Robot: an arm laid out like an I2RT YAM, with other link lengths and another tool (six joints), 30 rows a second.
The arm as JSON. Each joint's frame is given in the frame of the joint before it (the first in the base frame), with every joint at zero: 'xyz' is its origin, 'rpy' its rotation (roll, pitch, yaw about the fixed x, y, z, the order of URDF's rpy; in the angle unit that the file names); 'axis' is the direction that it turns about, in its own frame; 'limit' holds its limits. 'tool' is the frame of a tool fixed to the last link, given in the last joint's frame.
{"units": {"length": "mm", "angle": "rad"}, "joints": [
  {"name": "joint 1", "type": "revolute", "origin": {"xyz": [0.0, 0.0, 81.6], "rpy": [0.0, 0.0, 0.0]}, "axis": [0.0, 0.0, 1.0], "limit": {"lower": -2.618, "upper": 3.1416}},
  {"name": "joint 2", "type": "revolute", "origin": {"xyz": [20.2, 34.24, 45.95], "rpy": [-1.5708, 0.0, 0.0]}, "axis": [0.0, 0.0, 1.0], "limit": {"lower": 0.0, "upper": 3.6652}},
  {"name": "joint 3", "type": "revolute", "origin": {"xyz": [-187.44, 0.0, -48.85], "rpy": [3.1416, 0.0, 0.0]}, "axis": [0.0, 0.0, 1.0], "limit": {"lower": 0.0, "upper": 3.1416}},
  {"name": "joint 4", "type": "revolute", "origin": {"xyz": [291.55, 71.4, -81.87], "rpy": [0.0, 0.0, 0.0]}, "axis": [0.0, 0.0, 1.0], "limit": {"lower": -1.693, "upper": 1.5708}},
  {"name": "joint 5", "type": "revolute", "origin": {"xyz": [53.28, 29.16, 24.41], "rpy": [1.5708, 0.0, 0.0]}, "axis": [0.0, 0.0, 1.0], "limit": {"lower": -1.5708, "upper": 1.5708}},
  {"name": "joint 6", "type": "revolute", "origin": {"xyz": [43.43, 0.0, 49.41], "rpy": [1.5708, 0.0, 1.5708]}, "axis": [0.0, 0.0, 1.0], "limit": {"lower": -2.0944, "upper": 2.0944}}
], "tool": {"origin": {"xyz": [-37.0, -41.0, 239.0], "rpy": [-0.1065, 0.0, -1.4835]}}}
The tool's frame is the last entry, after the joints.
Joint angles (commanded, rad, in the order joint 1, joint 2, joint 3, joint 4, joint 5, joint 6), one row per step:
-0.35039 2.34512 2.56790 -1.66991 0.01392 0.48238
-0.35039 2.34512 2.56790 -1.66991 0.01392 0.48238
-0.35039 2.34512 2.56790 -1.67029 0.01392 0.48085
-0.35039 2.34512 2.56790 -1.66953 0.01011 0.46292
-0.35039 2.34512 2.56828 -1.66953 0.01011 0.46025
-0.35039 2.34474 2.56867 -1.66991 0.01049 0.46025
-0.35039 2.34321 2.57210 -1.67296 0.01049 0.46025
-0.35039 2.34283 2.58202 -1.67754 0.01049 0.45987
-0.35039 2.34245 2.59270 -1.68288 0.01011 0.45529
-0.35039 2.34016 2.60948 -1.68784 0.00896 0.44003
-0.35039 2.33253 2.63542 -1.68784 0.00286 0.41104
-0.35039 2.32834 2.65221 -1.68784 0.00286 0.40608
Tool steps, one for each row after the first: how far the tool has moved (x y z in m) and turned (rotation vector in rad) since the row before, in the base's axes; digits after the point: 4 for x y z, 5 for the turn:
0.0000 0.0000 0.0000 0.00000 0.00000 0.00000
-0.0001 0.0001 0.0000 -0.00004 0.00044 0.00152
0.0007 0.0019 0.0001 0.00129 -0.00105 0.01826
0.0001 0.0001 0.0001 -0.00043 -0.00022 0.00265
-0.0001 -0.0001 0.0003 -0.00049 -0.00024 -0.00005
-0.0002 0.0001 0.0017 -0.00066 -0.00179 0.00000
0.0004 -0.0001 0.0032 -0.00201 -0.00535 0.00038
0.0003 0.0003 0.0034 -0.00217 -0.00525 0.00459
0.0016 0.0006 0.0064 -0.00580 -0.01275 0.01527
0.0052 0.0016 0.0127 -0.01040 -0.03176 0.02960
0.0027 -0.0007 0.0079 -0.00811 -0.01936 0.00486

